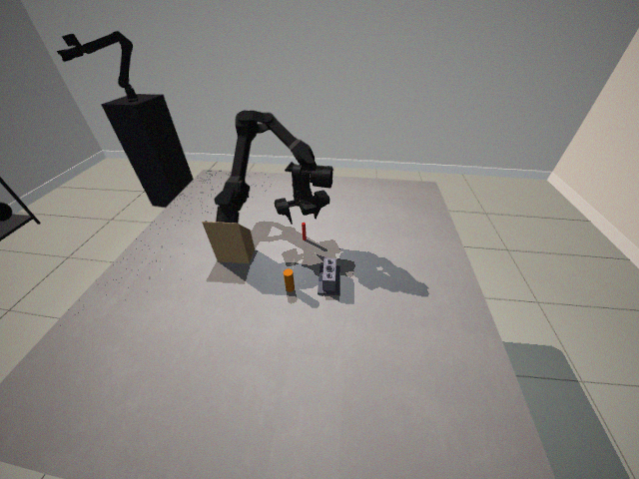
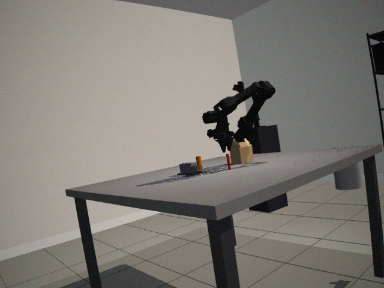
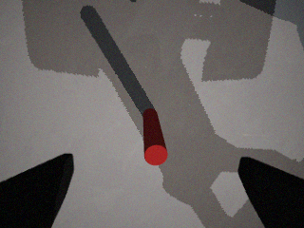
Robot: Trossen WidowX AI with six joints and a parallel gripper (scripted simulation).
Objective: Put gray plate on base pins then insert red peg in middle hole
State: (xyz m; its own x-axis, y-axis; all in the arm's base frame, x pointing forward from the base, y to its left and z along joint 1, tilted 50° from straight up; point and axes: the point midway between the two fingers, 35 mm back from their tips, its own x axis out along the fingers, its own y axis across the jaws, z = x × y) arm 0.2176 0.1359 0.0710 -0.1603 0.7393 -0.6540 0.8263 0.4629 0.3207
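Now: gripper tip 5 cm above the red peg. From my gripper tip the other things lie so: orange cylinder 2 cm ahead, 24 cm to the right, 5 cm below; gray plate 13 cm ahead, 18 cm to the right, 5 cm below.
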